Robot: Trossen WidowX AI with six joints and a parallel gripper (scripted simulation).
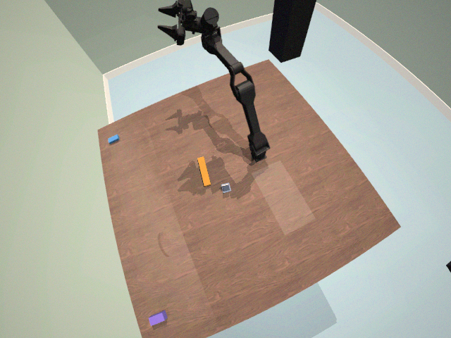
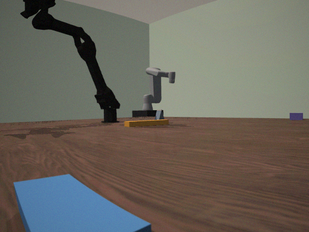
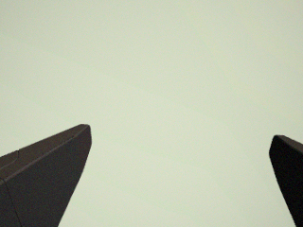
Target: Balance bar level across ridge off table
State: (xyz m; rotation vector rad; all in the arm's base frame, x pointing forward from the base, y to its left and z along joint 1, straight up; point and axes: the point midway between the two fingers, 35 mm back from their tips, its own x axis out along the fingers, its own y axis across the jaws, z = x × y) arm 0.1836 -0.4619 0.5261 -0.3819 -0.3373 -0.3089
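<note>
The orange bar lies 53 cm below my gripper tip, 43 cm to the left of it and 8 cm ahead of it. Also, from my gripper tip: purple block (97 cm to the left, 53 cm ahead, 52 cm below); then blue block (53 cm below, 53 cm ahead, 3 cm to the right).
</note>
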